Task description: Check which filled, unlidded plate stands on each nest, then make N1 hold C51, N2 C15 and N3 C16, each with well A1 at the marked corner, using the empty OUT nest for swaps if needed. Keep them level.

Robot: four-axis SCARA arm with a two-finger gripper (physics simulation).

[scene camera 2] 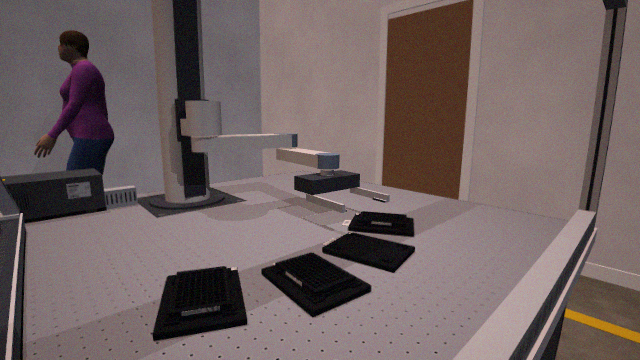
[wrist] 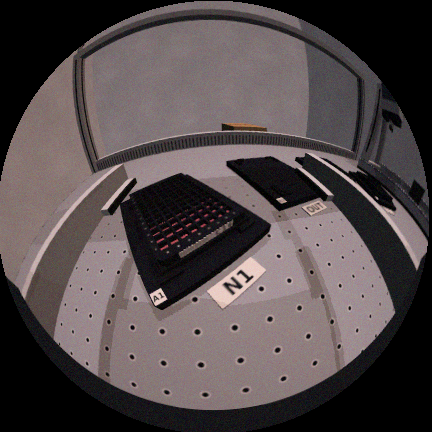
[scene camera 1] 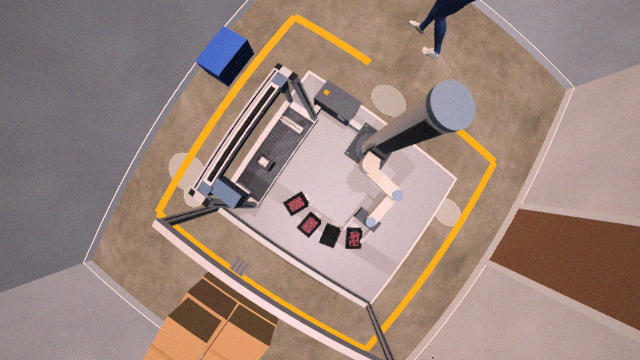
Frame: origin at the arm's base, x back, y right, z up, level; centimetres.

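Seen in the pictures: gripper, between the fingertips: (scene camera 2: 367, 203) (wrist: 215, 159) (scene camera 1: 352, 235); arm's base, origin of its link: (scene camera 2: 188, 203).
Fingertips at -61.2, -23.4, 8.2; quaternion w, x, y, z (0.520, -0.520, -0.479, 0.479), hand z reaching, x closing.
Offsets run from my fingertips to a thing's top centre, as dx, dy, dz. "*": to the spot under its first point. Level surfaces: height alone.
A filled, unlidded plate @(-1.7, -4.5, -4.2) (scene camera 1: 354, 236) (scene camera 2: 381, 218) (wrist: 182, 215) with red wells sits level on the N1 nest @(-1.7, -4.5, -5.1) (scene camera 2: 382, 230) (wrist: 200, 273); its label is unreadable. The nest's A1 mark is at its near left corner in the wrist view. The OUT nest @(-10.0, +11.6, -5.1) (scene camera 1: 330, 235) (scene camera 2: 370, 251) (wrist: 275, 182) is empty. A filled plate @(-11.8, +29.2, -4.2) (scene camera 1: 310, 224) (scene camera 2: 312, 270) sits on N2 and another @(-4.4, +46.2, -4.2) (scene camera 1: 296, 203) (scene camera 2: 201, 287) on N3; neither label is legible. My gripper (scene camera 2: 367, 204) (wrist: 215, 159) is open and empty, raised beside N1, fingers directed towards it.
The deck @(dz -6.9) (scene camera 1: 320, 160) (scene camera 2: 125, 250) carries the nests in an arc. A dark box @(* +72.1, +63.3, +4.6) (scene camera 1: 337, 101) (scene camera 2: 57, 195) stands near the column (scene camera 1: 405, 122) (scene camera 2: 167, 100). A framed machine (scene camera 1: 250, 140) borders the deck's left side in scene camera 1. A person (scene camera 1: 440, 30) (scene camera 2: 85, 105) is beyond the deck.
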